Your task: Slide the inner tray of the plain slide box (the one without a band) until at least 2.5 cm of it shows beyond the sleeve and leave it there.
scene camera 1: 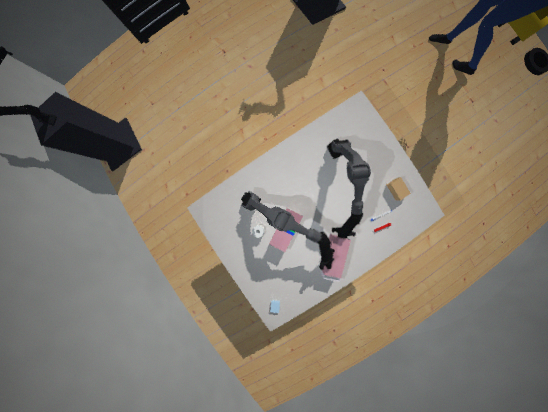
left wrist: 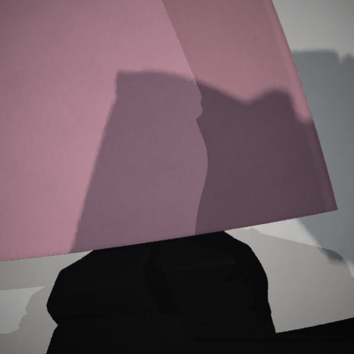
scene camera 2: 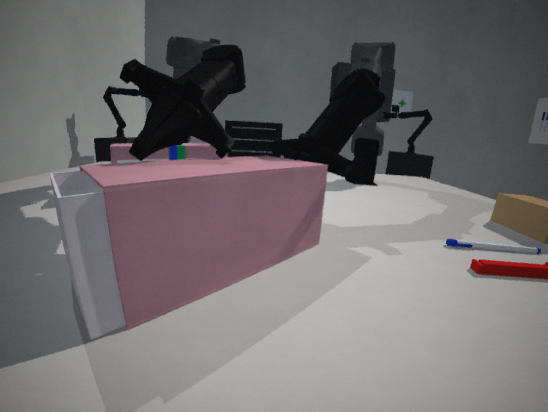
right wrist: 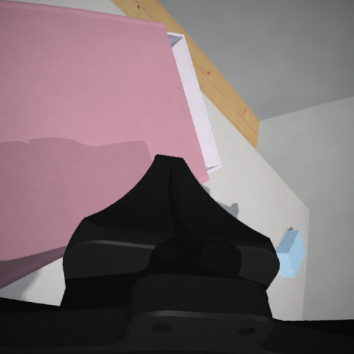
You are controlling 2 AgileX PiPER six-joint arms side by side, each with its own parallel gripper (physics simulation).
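Note:
The plain box's pink sleeve (scene camera 1: 340,257) (scene camera 2: 210,225) (left wrist: 125,40) (right wrist: 75,100) lies on the table. Its white inner tray (scene camera 1: 331,278) (scene camera 2: 97,260) (right wrist: 192,102) sticks out as a strip at the sleeve's far end from my left gripper, at the left in scene camera 2. My left gripper (scene camera 1: 344,234) (left wrist: 165,250) is shut at the opposite end; its fingertips are hidden under the sleeve's edge in the left wrist view. My right gripper (scene camera 1: 326,266) (scene camera 2: 138,151) (right wrist: 166,173) is shut and empty, at the sleeve near the tray end; contact is unclear.
The banded pink box (scene camera 1: 281,241) (scene camera 2: 125,151) lies beyond the plain one. A white roll (scene camera 1: 258,231), a light blue block (scene camera 1: 274,307) (right wrist: 291,255), a tan block (scene camera 1: 398,188) (scene camera 2: 525,212), a white-blue pen (scene camera 1: 381,216) (scene camera 2: 500,247) and a red object (scene camera 1: 382,228) (scene camera 2: 510,268) are on the table.

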